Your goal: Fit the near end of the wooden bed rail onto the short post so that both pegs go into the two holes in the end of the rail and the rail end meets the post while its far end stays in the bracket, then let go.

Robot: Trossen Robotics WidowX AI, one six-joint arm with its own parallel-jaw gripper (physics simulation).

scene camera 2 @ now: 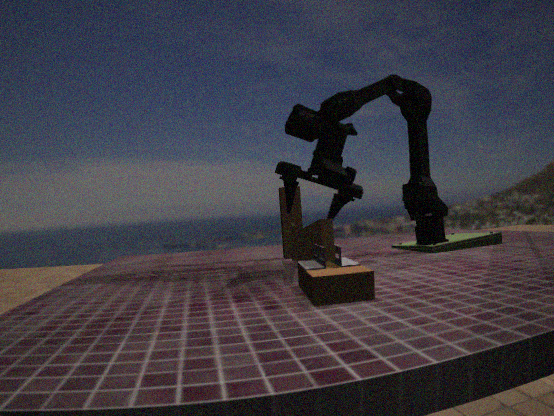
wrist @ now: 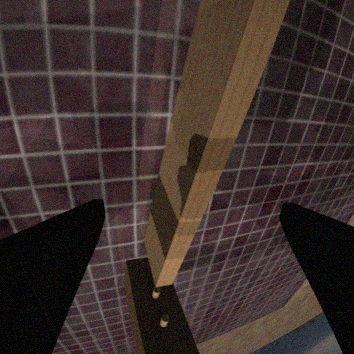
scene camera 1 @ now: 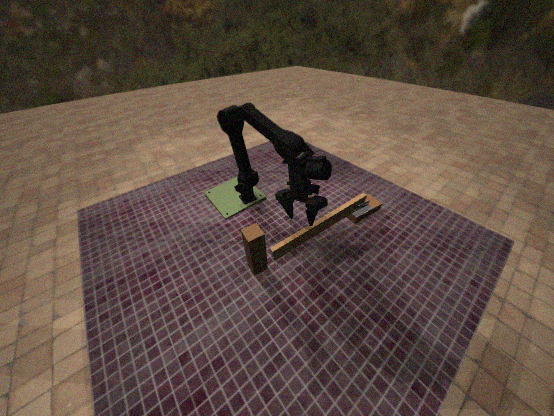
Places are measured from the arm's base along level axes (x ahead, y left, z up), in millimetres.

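Pixels of known places: gripper, fingertip midpoint: (scene camera 2: 308, 219) (wrist: 194, 209) (scene camera 1: 301, 221); arm's base at its link origin: (scene camera 2: 432, 242) (scene camera 1: 247, 197).
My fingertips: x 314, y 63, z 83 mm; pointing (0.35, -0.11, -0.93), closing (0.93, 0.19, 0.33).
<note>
Ahead of a thing's pixels: the offset from my fingertips to its top centre. "*": to the spot under its first point. Level surfaces: height alone.
The wooden bed rail (scene camera 1: 320, 223) (scene camera 2: 318, 235) (wrist: 220, 100) stretches from the bracket @[dy +288, dx +16, dz -33 mm] (scene camera 1: 364, 210) (scene camera 2: 339, 256), where its far end sits, toward the short post @[* dy -193, dx +43, dz +23 mm] (scene camera 1: 256, 251) (scene camera 2: 290, 225) (wrist: 152, 320). In scene camera 1, a gap shows between its near end and the upright post. In the wrist view, both pegs, the upper peg @[* dy -152, dx +17, dz -41 mm] (wrist: 156, 293) and the lower peg @[* dy -150, dx +16, dz -10 mm] (wrist: 164, 321), stick out uncovered from the post's dark face beside the rail end. My gripper (scene camera 1: 301, 221) (scene camera 2: 310, 215) (wrist: 194, 209) is wide open and empty, its fingertips on either side of the rail, apparently above it. The rail end's holes are hidden.
The bracket is on a low wooden block @[dy +318, dx +16, dz -63 mm] (scene camera 2: 345, 286) (scene camera 1: 376, 206). The arm's base stands on a green plate (scene camera 1: 224, 204) (scene camera 2: 470, 241) behind the post and rail. All stand on a purple tiled surface @[dz -99 mm] (scene camera 1: 200, 325) (scene camera 2: 200, 340) with stone paving (scene camera 1: 40, 300) around it.
</note>
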